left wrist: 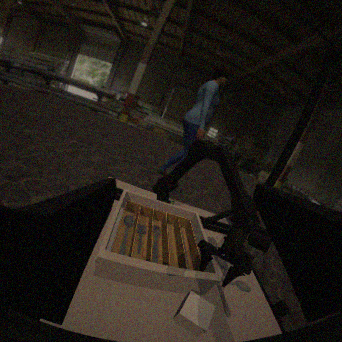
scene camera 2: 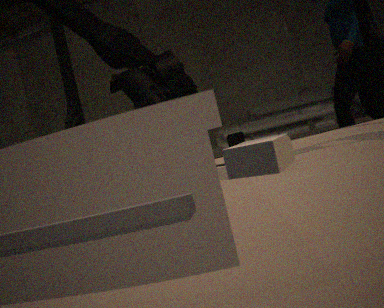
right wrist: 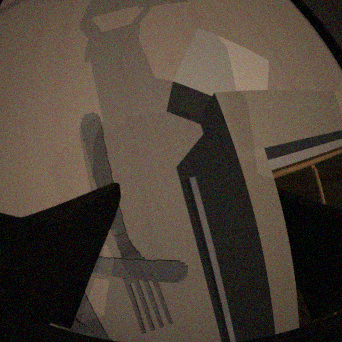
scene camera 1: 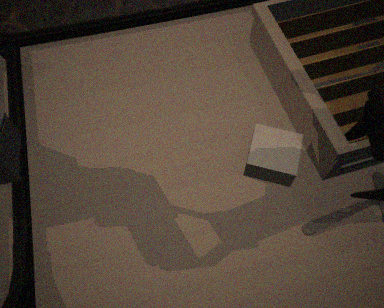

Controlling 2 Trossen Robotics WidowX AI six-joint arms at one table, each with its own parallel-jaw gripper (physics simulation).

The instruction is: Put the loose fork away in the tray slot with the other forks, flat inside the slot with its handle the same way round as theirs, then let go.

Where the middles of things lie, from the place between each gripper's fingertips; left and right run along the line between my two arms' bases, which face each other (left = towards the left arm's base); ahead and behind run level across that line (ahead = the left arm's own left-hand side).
Labels:
Now: the white box (right wrist: 211,63) 37 cm below my left hand, 21 cm behind it and 11 cm to the right of it. The rest, counted from my left hand: cutlery tray (scene camera 1: 326,45) 36 cm below, 34 cm to the right, 9 cm behind.
My right hand is 18 cm short of the cutlery tray, 13 cm to the left of it and 1 cm above it. From my right hand the other things lie so: white box 6 cm ahead, 10 cm to the left, 2 cm below.

